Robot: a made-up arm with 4 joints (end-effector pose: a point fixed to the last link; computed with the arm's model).
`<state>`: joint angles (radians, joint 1 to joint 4).
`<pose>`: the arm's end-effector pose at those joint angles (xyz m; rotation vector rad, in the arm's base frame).
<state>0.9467 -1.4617 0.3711 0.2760</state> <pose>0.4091 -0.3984 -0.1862 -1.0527 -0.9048 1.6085</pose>
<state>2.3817 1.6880 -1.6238 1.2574</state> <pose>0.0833 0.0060 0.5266 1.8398 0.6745 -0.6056</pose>
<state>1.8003 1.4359 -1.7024 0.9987</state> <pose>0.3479 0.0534 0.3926 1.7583 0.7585 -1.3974</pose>
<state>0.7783 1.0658 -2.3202 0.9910</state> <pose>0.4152 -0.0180 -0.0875 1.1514 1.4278 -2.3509</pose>
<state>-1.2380 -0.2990 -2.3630 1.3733</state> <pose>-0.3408 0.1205 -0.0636 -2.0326 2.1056 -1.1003</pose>
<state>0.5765 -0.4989 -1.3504 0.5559</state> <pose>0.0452 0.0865 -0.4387 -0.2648 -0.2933 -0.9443</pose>
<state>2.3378 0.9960 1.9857 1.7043</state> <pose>0.4000 -0.1363 0.1530 1.6143 1.9869 1.4386</pose>
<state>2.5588 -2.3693 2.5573 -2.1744</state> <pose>0.0208 0.1575 0.5772 -1.1924 1.2645 -1.4396</pose>
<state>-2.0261 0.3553 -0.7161 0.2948</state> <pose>-0.3508 0.2118 0.4683 -1.2607 1.9382 -0.4075</pose>
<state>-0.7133 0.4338 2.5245 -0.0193</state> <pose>-0.3539 -0.2378 -0.2900 0.7522 0.4489 1.9849</pose>
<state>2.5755 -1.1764 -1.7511 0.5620</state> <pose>0.4459 -0.0103 0.3403 0.4889 -2.2535 -0.8656</pose>
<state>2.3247 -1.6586 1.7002 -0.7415</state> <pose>0.2030 -0.2340 0.6435 -2.3097 0.6289 0.8854</pose>
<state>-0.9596 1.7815 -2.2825 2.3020</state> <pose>-0.2013 -0.1940 -0.1691 -0.4568 -1.5264 1.2164</pose>
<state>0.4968 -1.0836 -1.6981 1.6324</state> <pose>-0.0359 0.0193 -0.3315 -1.3930 0.1188 -0.8318</pose>
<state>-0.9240 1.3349 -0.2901 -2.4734</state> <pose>-0.1822 0.2841 -0.3304 1.1460 -1.2376 -1.2117</pose>
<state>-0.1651 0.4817 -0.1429 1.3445</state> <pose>-0.3398 0.1548 -0.2405 -1.3461 0.5559 -0.4206</pose>
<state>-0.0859 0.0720 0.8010 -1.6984</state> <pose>-0.4735 -0.0392 -0.3590 1.6446 0.6799 0.4746</pose>
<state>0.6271 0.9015 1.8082 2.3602</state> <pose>-0.0628 -0.0872 -0.3444 -2.3532 -1.3715 -0.2731</pose>
